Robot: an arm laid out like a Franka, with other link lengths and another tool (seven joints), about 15 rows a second.
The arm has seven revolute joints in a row. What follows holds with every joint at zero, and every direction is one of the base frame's. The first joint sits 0.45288 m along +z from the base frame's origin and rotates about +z. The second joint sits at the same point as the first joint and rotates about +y. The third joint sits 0.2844 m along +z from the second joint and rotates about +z. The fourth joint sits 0.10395 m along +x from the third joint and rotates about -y. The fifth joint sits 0.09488 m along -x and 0.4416 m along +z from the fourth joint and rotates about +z. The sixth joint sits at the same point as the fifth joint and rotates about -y. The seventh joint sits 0.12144 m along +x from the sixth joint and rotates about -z. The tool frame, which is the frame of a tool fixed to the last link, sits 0.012 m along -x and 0.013 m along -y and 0.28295 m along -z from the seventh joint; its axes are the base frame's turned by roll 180, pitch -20.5 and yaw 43.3 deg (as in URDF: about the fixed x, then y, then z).
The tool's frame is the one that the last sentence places.
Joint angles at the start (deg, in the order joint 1, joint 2, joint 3, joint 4, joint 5, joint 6, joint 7): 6.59 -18.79 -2.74 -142.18 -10.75 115.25 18.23
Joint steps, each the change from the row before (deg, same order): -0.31 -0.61 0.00 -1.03 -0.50 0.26 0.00; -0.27 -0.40 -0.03 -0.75 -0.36 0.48 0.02; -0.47 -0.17 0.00 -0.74 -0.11 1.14 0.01; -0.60 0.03 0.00 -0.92 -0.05 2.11 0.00; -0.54 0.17 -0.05 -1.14 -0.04 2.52 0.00; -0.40 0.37 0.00 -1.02 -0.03 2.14 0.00
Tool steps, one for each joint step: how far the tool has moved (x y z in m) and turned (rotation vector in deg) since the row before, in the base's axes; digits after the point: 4 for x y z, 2 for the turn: -0.0050 -0.0044 -0.0029 -0.37 0.14 0.02; -0.0023 -0.0034 -0.0022 -0.21 -0.14 -0.03; 0.0002 -0.0034 -0.0035 0.08 -0.55 -0.23; 0.0028 -0.0034 -0.0056 0.26 -1.11 -0.24; 0.0025 -0.0028 -0.0080 0.32 -1.15 -0.17; 0.0008 -0.0016 -0.0090 0.25 -0.70 -0.05
